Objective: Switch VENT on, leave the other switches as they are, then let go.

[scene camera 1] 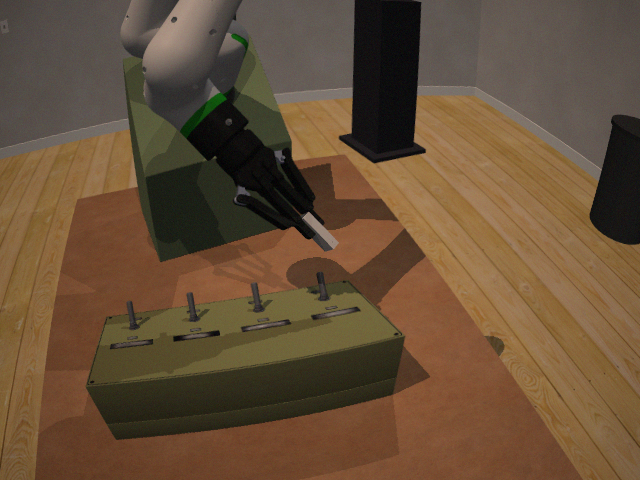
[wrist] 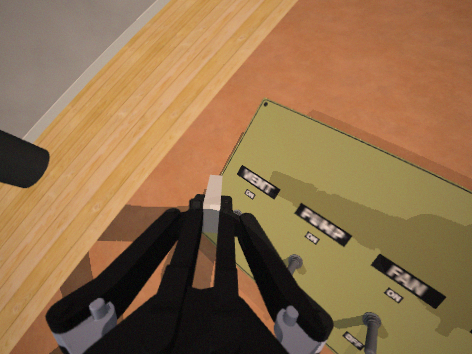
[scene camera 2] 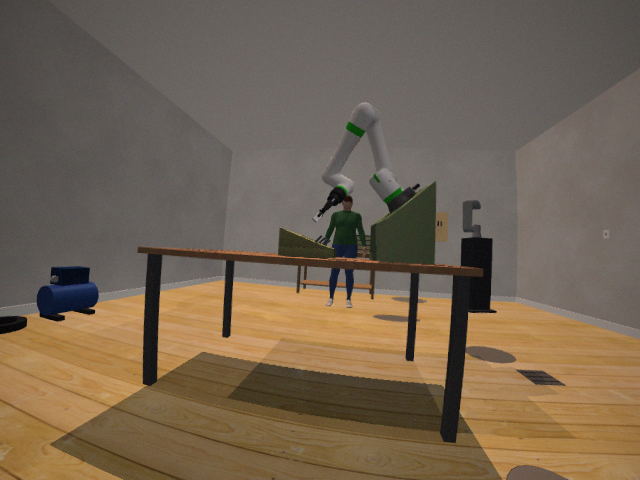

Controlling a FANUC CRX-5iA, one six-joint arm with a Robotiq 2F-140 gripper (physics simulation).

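Places are measured from the arm's base along level axes (x ahead, y left, z up), in centimetres.
Where they show: gripper, fingertip midpoint: [scene camera 1: 331,247] [wrist: 215,186] [scene camera 2: 314,220]; arm's base, link origin: [scene camera 2: 400,205].
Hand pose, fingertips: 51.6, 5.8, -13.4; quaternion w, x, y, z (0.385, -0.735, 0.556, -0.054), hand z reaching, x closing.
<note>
Each offset is from my fingertips to the centre of the thing, as dx, dy, dz. Level surfaces: height alone.
The sloped green switch panel @(+1.2, -19.4, -14.9) [scene camera 1: 217,356] [scene camera 2: 297,245] [wrist: 350,165] has a row of grey levers. The VENT lever @(-3.1, +0.0, -10.1) [scene camera 1: 322,286] is at the right end in the first scene view, and there leans much like the others, away from its ON mark. In the wrist view the fingers hide most of it. The PUMP lever @(-5.6, -11.8, -10.1) [scene camera 1: 256,297] [wrist: 295,262] and FAN lever @(-8.2, -23.5, -10.1) [scene camera 1: 191,306] [wrist: 371,330] lean away from their ON marks; the last lever @(-10.7, -35.2, -10.1) [scene camera 1: 132,315] leans alike. My gripper [scene camera 1: 326,239] [scene camera 2: 316,218] [wrist: 215,186] is shut and empty, above and behind the VENT lever, apart from it.
The panel stands on a brown table top @(dz -20.8) [scene camera 1: 491,439] [scene camera 2: 232,255]. The arm's green wedge-shaped base [scene camera 1: 206,206] [scene camera 2: 405,237] stands behind the panel. A black pedestal [scene camera 1: 385,77] [scene camera 2: 475,273] and a dark bin [scene camera 1: 622,180] stand on the floor. A person [scene camera 2: 345,227] stands beyond the table.
</note>
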